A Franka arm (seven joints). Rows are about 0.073 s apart.
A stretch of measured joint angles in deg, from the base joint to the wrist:
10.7, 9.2, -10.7, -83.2, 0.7, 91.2, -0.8
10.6, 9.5, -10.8, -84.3, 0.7, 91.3, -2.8
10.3, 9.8, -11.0, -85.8, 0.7, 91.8, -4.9
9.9, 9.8, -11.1, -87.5, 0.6, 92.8, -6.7
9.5, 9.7, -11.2, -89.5, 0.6, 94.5, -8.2
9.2, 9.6, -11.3, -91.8, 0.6, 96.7, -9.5
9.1, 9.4, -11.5, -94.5, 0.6, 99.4, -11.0
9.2, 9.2, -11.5, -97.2, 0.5, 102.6, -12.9
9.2, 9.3, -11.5, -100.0, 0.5, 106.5, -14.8
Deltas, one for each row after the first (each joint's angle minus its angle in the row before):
-0.1, 0.3, -0.1, -1.1, 0.0, 0.1, -2.0
-0.3, 0.3, -0.2, -1.5, 0.0, 0.5, -2.1
-0.4, 0.0, -0.1, -1.7, -0.1, 1.0, -1.8
-0.4, -0.1, -0.1, -2.0, 0.0, 1.7, -1.5
-0.3, -0.1, -0.1, -2.3, 0.0, 2.2, -1.3
-0.1, -0.2, -0.2, -2.7, 0.0, 2.7, -1.5
0.1, -0.2, 0.0, -2.7, -0.1, 3.2, -1.9
0.0, 0.1, 0.0, -2.8, 0.0, 3.9, -1.9

